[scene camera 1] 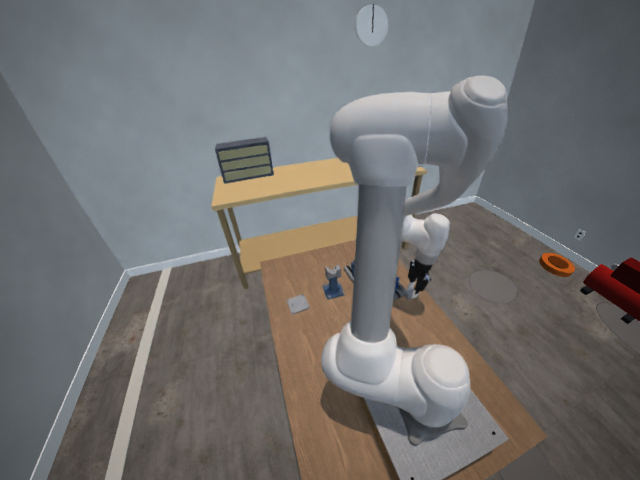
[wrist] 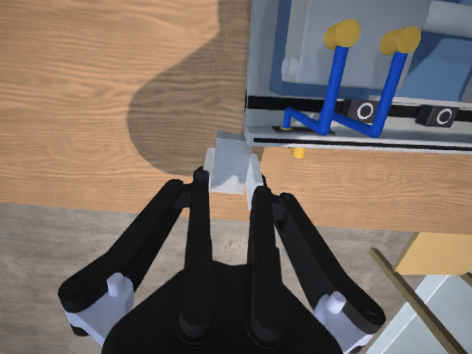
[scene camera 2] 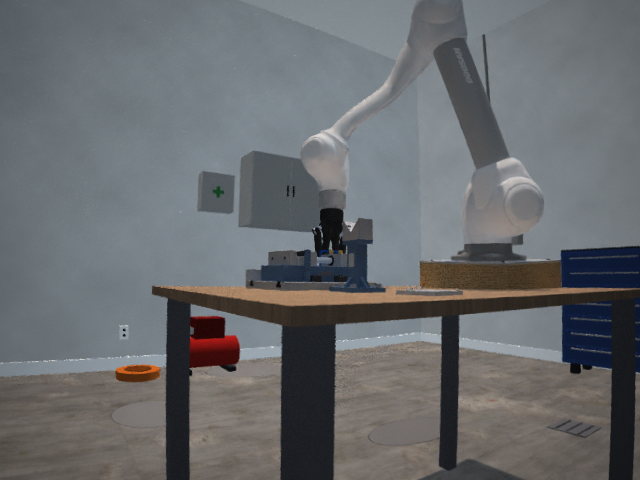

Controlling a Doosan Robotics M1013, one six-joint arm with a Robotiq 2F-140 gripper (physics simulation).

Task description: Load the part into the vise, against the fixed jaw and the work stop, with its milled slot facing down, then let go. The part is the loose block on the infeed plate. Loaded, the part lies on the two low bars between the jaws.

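Places are measured from the arm's base along level axes (x ahead, y left, z up), in millimetres.
Pixels of known places: gripper, fingertip midpoint: (scene camera 1: pixel 411 293) (wrist: pixel 230 162); arm's base at its link origin: (scene camera 2: pixel 487 260).
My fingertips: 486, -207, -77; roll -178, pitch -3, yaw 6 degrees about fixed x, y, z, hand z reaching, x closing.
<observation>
Ahead of a thing's pixels: the offset from my fingertips to its middle, as dx, dy, dz. "pt": to the spot under its first point.
The part, a light grey block @[+0, +0, +0] (wrist: pixel 229 162), is between the fingertips of my gripper (wrist: pixel 230 162) (scene camera 2: pixel 329 249) (scene camera 1: pixel 415 290), which is shut on it. They are off a corner of the vise @[+133, +155, +35] (wrist: pixel 345 67) (scene camera 2: pixel 286 272), beyond its side rail in the wrist view. Whether the block touches the table or the vise is unclear, and its milled slot cannot be made out. The arm hides much of the vise in scene camera 1. The two low bars and the work stop cannot be told apart. The infeed plate @[+72, +554, -11] (scene camera 1: pixel 298 304) (scene camera 2: pixel 429 292) lies flat, apart from the gripper.
A blue stand (scene camera 1: pixel 333 289) (scene camera 2: pixel 356 263) with a grey V-shaped head stands between the infeed plate and the vise. Blue hoses @[pt +30, +94, +95] (wrist: pixel 334 85) with yellow ends rise over the vise's near side. The edge of the wooden table (wrist: pixel 90 195) (scene camera 2: pixel 227 304) runs close to the gripper.
</observation>
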